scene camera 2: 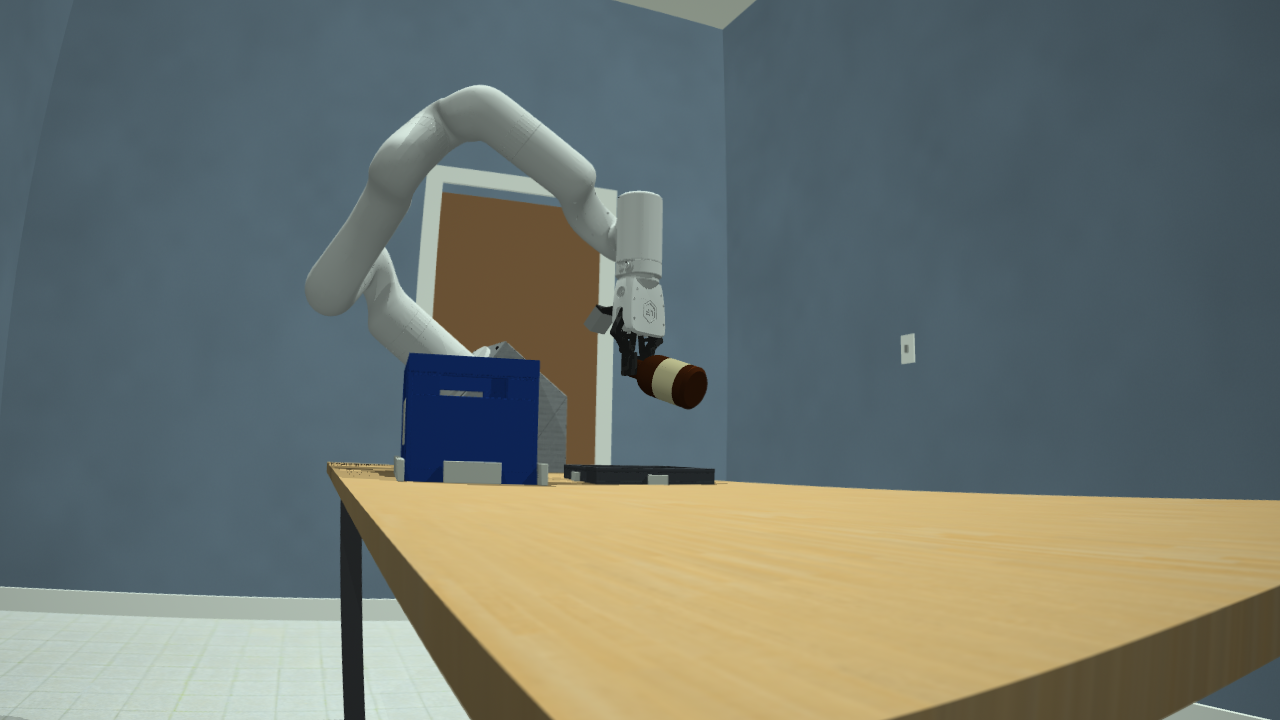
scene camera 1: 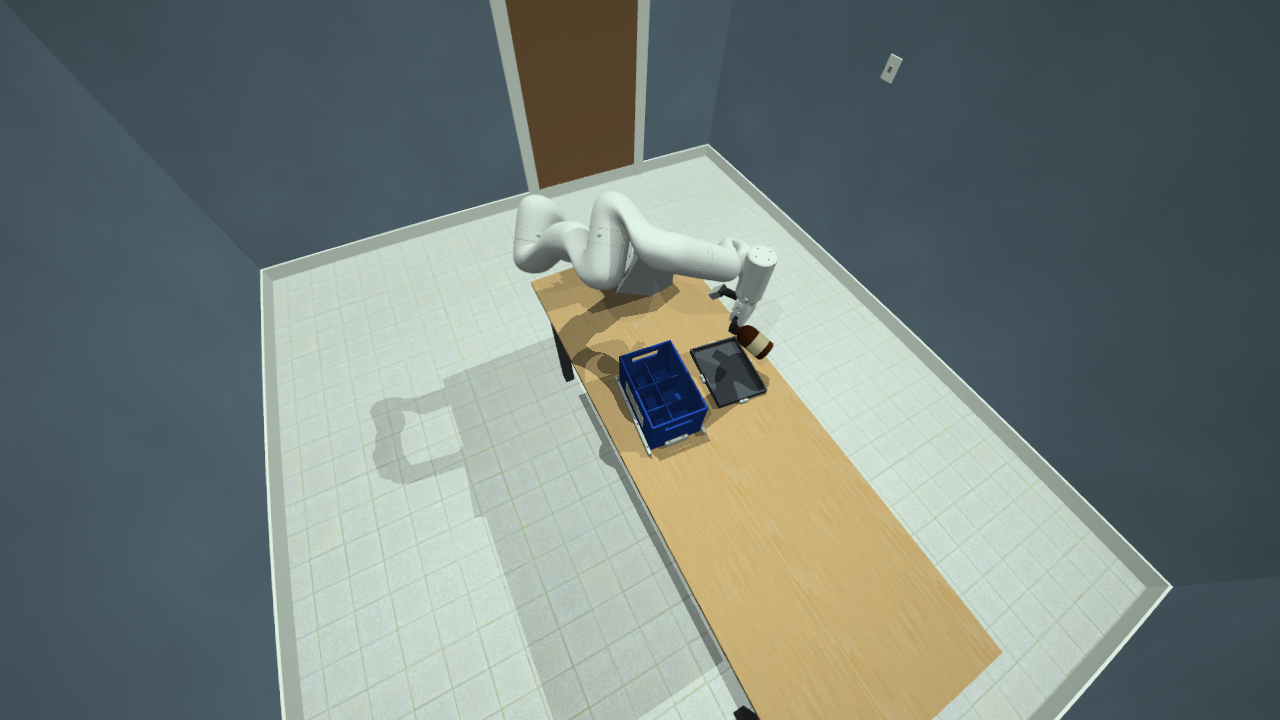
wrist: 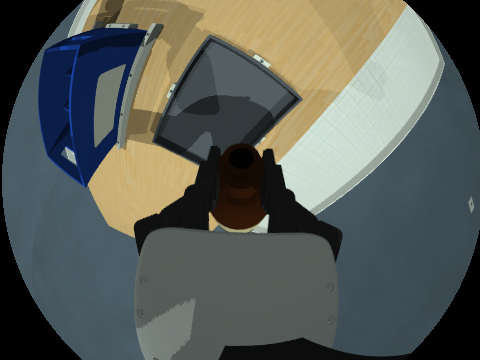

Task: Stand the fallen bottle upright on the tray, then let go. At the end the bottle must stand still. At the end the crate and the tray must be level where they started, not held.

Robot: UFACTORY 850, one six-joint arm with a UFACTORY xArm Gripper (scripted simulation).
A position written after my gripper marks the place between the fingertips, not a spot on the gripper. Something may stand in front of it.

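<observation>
In scene camera 1 I can see my gripper (scene camera 1: 735, 328), together with a dark flat tray (scene camera 1: 724, 364) and a blue crate (scene camera 1: 661, 392). Scene camera 2 gives me the crate (scene camera 2: 438, 428) and the tray (scene camera 2: 608, 474). In the wrist view I find the tray (wrist: 222, 98), the crate (wrist: 100, 68) and my own gripper (wrist: 241, 160).
</observation>
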